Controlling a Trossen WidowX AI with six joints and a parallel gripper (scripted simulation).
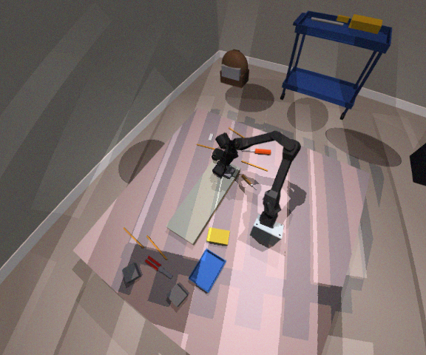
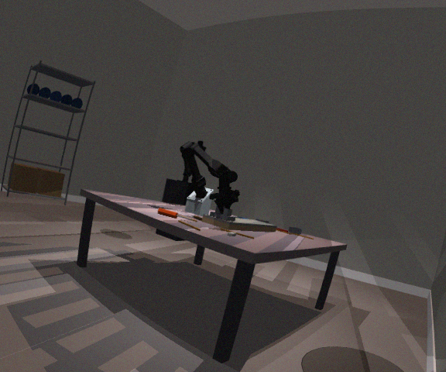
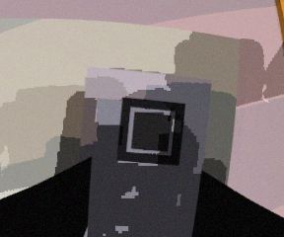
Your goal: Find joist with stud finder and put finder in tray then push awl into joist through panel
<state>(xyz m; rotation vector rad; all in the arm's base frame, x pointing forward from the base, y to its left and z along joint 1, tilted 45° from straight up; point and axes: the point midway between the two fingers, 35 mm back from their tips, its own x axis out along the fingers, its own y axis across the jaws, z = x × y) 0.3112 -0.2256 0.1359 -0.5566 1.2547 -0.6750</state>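
Now: gripper tip 550 mm to the right of the blue tray, 130 mm past it and 50 mm above it. Round my gripper tip: awl 180 mm behind, 60 mm below, 10 mm to the left; stud finder 20 mm above, 10 mm ahead; white piece 250 mm to the right, 190 mm ahead, 60 mm below.
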